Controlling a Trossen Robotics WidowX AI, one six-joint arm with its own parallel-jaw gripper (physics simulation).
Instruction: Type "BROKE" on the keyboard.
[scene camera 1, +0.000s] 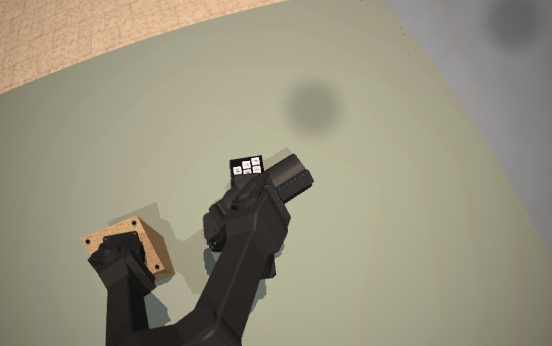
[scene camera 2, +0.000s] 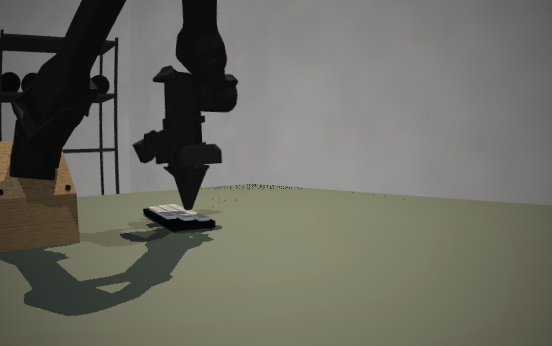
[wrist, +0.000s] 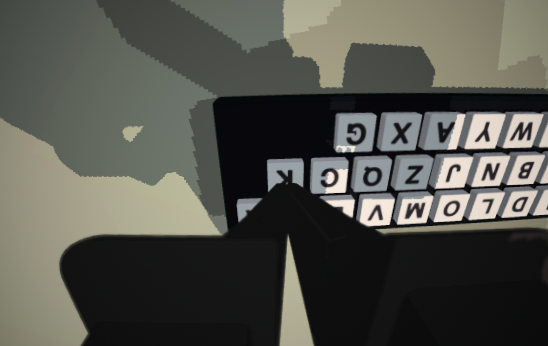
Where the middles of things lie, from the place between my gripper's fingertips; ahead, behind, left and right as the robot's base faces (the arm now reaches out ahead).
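Position of my hand: 20 mm above the black keyboard (scene camera 2: 175, 218), 80 mm to the right of it and 10 mm short of it.
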